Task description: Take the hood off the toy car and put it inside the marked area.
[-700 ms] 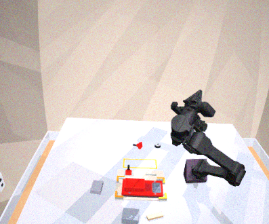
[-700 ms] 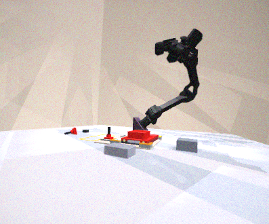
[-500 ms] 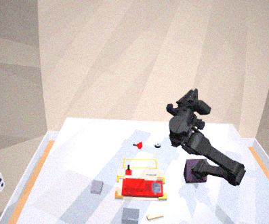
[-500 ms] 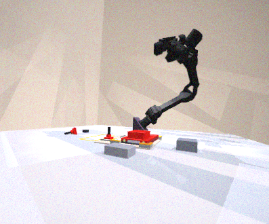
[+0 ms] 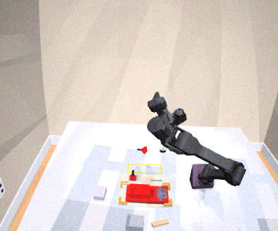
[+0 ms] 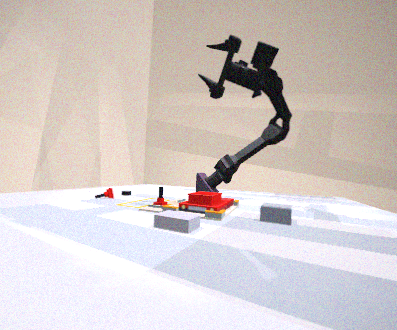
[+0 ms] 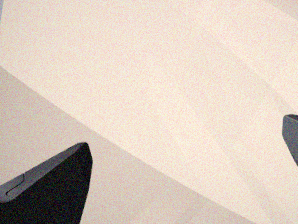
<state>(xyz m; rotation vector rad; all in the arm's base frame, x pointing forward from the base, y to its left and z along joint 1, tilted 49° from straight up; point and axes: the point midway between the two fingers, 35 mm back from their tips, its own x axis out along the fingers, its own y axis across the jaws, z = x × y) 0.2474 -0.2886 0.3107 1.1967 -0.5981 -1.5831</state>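
My gripper tip is 7 cm short of the hood, 5 cm to the right of it and 44 cm above it. From my gripper tip the other things lie so: tan block 1 cm behind, 23 cm to the left, 48 cm below; then black wheel 11 cm behind, 34 cm to the right, 47 cm below; then black peg 9 cm ahead, 8 cm to the right, 45 cm below.
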